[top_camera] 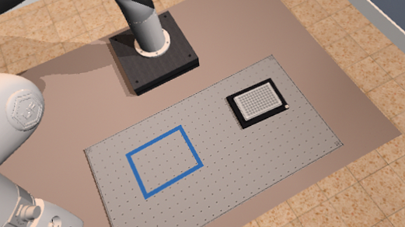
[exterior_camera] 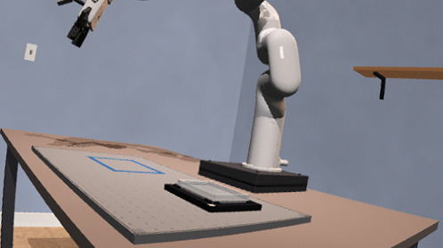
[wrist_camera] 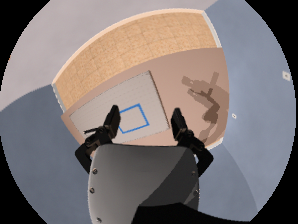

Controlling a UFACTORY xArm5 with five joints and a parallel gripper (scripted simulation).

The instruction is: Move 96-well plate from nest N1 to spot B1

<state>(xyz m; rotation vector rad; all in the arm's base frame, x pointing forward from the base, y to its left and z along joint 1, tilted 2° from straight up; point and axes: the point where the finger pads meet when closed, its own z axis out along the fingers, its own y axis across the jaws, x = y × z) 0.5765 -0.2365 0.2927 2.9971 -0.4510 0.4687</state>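
The 96-well plate lies 23 cm behind my hand, 49 cm to the left of it and 31 cm below it. From my hand the other things lie so: black plate nest: 23 cm behind, 49 cm to the left, 32 cm below.
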